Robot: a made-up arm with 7 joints.
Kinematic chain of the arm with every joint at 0, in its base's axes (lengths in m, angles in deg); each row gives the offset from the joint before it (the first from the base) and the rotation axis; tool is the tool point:
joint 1: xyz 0 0 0 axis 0 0.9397 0.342
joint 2: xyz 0 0 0 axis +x
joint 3: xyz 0 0 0 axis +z
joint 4: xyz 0.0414 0 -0.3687 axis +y
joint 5: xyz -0.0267 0 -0.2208 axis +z
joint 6: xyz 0 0 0 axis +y
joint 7: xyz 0 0 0 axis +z
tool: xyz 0 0 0
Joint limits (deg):
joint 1: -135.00..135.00
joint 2: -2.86..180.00
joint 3: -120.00..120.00
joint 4: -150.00..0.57
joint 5: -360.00..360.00
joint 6: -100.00..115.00
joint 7: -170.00..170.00
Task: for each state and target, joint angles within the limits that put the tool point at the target. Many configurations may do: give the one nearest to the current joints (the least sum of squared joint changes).
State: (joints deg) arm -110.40 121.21 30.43 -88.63 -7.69 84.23 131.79
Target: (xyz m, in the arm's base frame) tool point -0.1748 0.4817 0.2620
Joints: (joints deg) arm -113.59 113.85 32.14 -42.46 -7.69 84.23 131.79
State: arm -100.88 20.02 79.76 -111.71 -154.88 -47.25 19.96
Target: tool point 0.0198 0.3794 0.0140
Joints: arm -78.03 65.36 116.26 -118.26 -154.88 -47.25 19.96
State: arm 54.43 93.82 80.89 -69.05 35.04 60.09 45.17
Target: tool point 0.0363 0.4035 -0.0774
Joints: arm 53.98 66.61 42.15 -109.21 35.04 60.09 45.17
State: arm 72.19 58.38 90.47 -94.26 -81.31 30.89 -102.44
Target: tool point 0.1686 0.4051 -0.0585
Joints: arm 104.27 108.69 56.35 -100.23 -81.31 30.89 -102.44
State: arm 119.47 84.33 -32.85 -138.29 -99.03 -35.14 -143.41
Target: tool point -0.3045 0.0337 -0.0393
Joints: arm 111.53 56.10 -42.09 -137.06 -99.03 -35.14 -143.41
